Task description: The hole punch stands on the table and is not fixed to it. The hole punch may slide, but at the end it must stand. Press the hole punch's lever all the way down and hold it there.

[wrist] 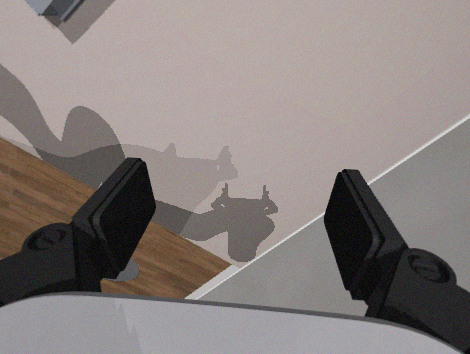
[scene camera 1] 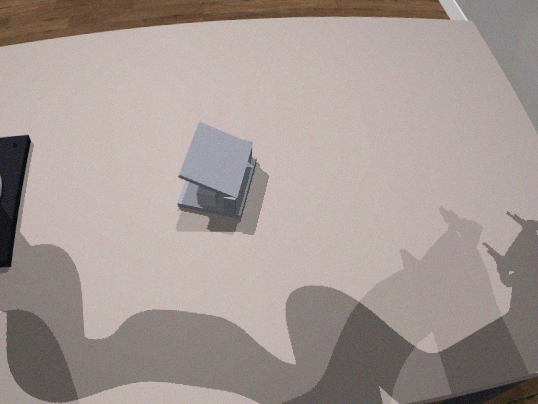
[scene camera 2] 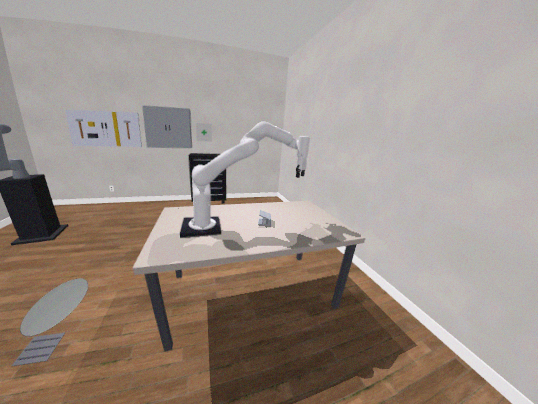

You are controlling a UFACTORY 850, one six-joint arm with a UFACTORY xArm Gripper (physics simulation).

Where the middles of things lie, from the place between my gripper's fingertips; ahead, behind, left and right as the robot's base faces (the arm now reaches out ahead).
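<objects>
Flat lever (scene camera 1: 216,161): my hand is 300 mm above it, 320 mm past it and 20 mm to the left of it. Grey-blue hole punch (scene camera 1: 192,196): 320 mm below my hand, 20 mm to the right of it and 320 mm behind it.
</objects>
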